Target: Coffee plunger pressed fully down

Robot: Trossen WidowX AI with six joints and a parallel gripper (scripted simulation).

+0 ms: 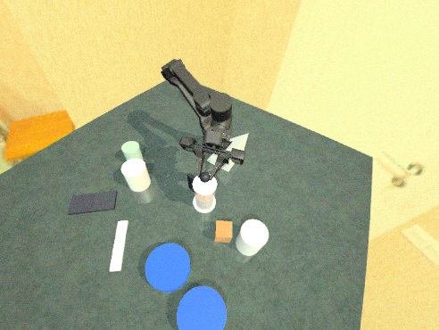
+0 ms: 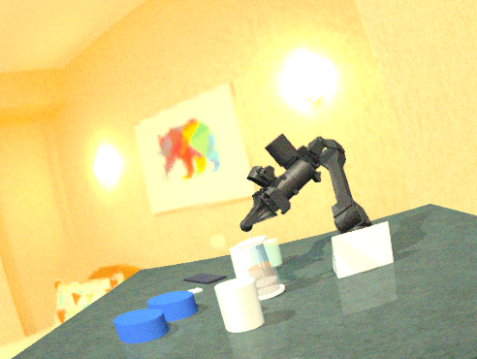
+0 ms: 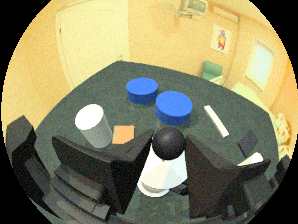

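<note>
My gripper tip is now 2 cm past the coffee press, 2 cm to the left of it and 9 cm above it. Also, from my gripper tip: mint cylinder 1 cm behind, 36 cm to the right, 14 cm below; white bar 25 cm ahead, 13 cm to the right, 18 cm below; orange cube 4 cm ahead, 11 cm to the left, 16 cm below.
</note>
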